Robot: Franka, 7 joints.
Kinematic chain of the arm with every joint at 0, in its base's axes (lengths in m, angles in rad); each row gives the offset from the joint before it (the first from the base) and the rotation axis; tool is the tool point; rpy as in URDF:
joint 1: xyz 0 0 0.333 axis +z
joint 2: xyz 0 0 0 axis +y
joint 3: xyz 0 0 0.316 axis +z
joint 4: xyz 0.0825 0 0 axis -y
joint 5: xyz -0.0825 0 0.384 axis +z
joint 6: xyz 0 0 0 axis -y
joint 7: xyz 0.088 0 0 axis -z
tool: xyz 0 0 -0.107 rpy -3.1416 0 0
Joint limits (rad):
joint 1: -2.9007..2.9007
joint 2: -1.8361..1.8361
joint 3: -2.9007..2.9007
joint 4: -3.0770..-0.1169
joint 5: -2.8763..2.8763
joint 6: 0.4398..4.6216
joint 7: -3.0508..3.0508
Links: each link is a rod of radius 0.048 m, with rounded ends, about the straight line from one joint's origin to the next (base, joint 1, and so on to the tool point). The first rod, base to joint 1, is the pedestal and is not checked.
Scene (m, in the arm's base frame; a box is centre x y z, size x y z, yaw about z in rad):
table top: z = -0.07
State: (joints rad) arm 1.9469 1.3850 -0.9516 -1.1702 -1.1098 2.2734 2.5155
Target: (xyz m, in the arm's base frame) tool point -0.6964 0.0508 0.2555
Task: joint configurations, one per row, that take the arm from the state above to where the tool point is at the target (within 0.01 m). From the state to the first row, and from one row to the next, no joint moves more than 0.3 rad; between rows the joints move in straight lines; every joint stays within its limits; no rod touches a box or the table.
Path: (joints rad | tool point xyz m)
1: 2.1854 1.1990 -0.6619 -1.2915 -1.1043 2.3003 2.5155 | -0.0803 0.7398 0.1224
2: 2.4238 1.0129 -0.3721 -1.4128 -1.0987 2.3273 2.5155 | -0.3672 0.6225 0.1246
3: 2.6623 0.8269 -0.0824 -1.5341 -1.0932 2.3542 2.5155 | -0.5995 0.3810 0.1714
4: 2.9007 0.6409 0.2074 -1.6554 -1.0876 2.3811 2.5155 | -0.6964 0.0508 0.2555

